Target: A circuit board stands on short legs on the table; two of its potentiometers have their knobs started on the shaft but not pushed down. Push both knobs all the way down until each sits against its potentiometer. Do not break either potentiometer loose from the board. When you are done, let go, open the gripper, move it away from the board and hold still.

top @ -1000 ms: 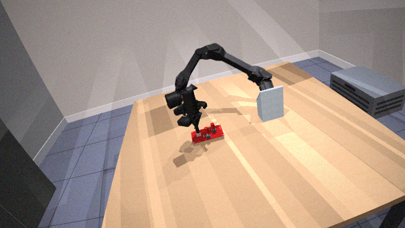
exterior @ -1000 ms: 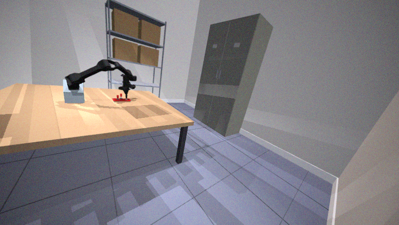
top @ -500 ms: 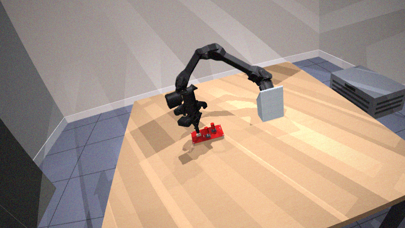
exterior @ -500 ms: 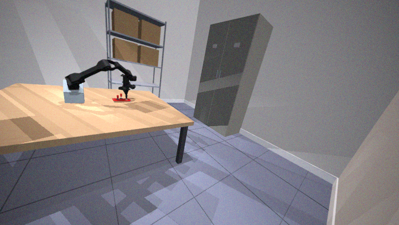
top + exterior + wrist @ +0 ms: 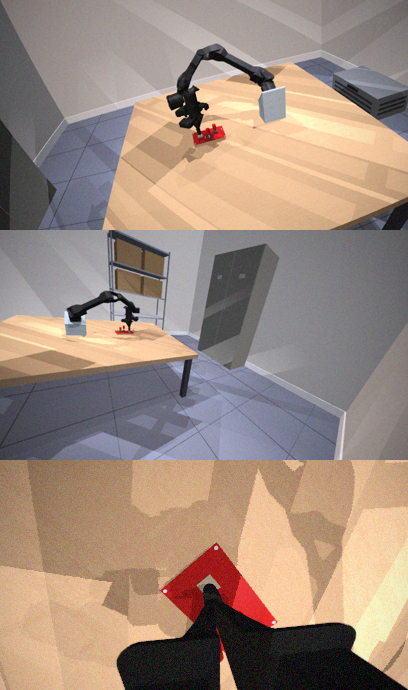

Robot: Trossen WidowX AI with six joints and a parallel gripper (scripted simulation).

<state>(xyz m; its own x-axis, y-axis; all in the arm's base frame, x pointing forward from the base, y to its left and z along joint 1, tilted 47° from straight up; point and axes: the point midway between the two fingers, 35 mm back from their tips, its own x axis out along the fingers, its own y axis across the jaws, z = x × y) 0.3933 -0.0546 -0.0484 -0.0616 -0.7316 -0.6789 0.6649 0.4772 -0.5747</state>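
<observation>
Right now the black knob is 10 mm below my gripper tip.
</observation>
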